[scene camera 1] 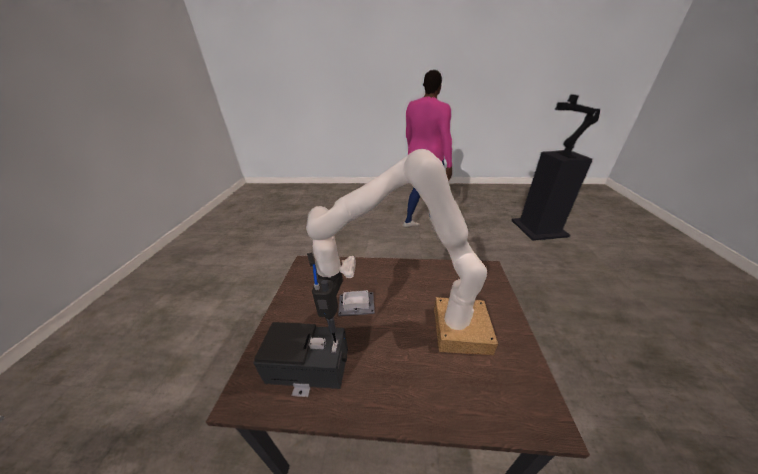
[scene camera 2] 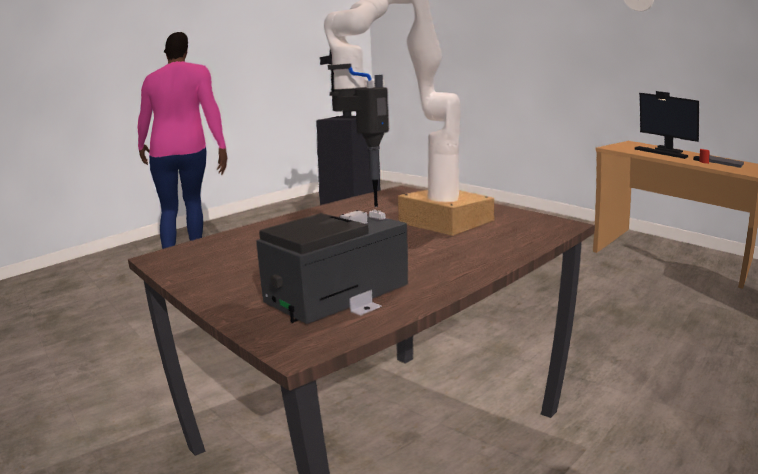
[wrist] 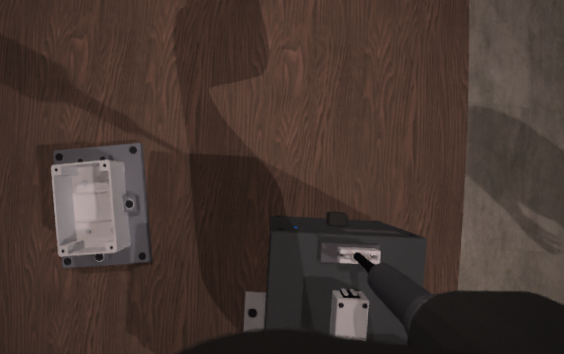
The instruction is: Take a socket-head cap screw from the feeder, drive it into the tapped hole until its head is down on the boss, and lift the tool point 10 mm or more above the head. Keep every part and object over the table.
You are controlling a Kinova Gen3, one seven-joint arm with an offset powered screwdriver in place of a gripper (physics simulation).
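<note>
My screwdriver tip (scene camera 1: 334, 338) (scene camera 2: 376, 205) (wrist: 357, 256) points down at the small pale pick-up block (scene camera 2: 379, 215) (wrist: 374, 256) on top of the dark screw feeder (scene camera 1: 301, 372) (scene camera 2: 352, 268) (wrist: 300, 260). In the wrist view the black bit overlaps the left part of that block and hides what is under it. Whether a screw is on the bit cannot be told. A white open box (scene camera 1: 356, 302) (wrist: 120, 215) stands on a grey plate (wrist: 141, 227). A boss with a dark hole (wrist: 129, 204) is at the box's right side. A second round hole (wrist: 99, 257) shows at its lower edge.
A pale block (scene camera 1: 317, 343) (wrist: 350, 315) stands on the feeder beside the bit. A metal bracket (scene camera 1: 300, 390) (scene camera 2: 364, 304) is at the feeder's foot. The arm's wooden base (scene camera 1: 466, 344) (scene camera 2: 441, 215) stands on the table. A person (scene camera 1: 428, 125) (scene camera 2: 177, 111) is beyond the table.
</note>
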